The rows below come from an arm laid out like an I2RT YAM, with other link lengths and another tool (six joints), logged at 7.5 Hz.
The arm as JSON. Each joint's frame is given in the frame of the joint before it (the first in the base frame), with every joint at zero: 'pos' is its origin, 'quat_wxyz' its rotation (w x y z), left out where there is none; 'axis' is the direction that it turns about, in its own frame. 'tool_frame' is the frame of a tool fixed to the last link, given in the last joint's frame.
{
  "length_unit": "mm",
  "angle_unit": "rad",
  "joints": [
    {
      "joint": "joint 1",
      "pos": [
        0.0,
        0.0,
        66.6
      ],
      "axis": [
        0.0,
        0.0,
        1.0
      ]
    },
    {
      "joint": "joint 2",
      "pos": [
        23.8,
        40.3,
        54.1
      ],
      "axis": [
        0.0,
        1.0,
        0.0
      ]
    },
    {
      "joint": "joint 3",
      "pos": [
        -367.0,
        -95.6,
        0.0
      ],
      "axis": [
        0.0,
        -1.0,
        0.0
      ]
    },
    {
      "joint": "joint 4",
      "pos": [
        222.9,
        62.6,
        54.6
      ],
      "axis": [
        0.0,
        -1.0,
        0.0
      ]
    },
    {
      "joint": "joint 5",
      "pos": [
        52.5,
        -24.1,
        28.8
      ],
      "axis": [
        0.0,
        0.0,
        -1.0
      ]
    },
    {
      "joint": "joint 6",
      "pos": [
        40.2,
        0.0,
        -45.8
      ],
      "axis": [
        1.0,
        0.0,
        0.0
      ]
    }
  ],
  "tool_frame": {
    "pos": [
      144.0,
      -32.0,
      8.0
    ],
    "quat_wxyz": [
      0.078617,
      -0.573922,
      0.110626,
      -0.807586
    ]
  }
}
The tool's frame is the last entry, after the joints.
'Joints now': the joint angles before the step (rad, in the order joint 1, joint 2, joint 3, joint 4, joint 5, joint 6). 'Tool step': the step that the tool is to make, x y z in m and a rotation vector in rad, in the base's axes. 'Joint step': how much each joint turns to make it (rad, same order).
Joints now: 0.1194 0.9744 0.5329 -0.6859 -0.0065 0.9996
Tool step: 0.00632 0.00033 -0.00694 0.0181 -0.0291 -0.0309
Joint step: -0.0211 0.0087 -0.0384 0.0782 -0.0089 0.0154
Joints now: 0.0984 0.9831 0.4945 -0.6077 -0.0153 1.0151
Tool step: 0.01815 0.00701 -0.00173 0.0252 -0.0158 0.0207
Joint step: -0.0040 0.0590 -0.0051 0.0819 -0.0323 -0.0109
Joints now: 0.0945 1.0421 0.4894 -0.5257 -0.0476 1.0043
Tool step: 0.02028 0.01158 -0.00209 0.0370 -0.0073 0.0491
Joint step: -0.0005 0.0743 0.0028 0.0802 -0.0554 -0.0264
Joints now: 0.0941 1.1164 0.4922 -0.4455 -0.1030 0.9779
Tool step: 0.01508 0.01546 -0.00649 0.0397 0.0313 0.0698
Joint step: 0.0173 0.0912 0.0066 0.0540 -0.0623 -0.0267
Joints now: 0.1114 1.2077 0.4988 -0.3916 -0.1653 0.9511
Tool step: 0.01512 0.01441 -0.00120 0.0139 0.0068 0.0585
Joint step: 0.0507 0.0640 0.0216 0.0375 -0.0166 -0.0004
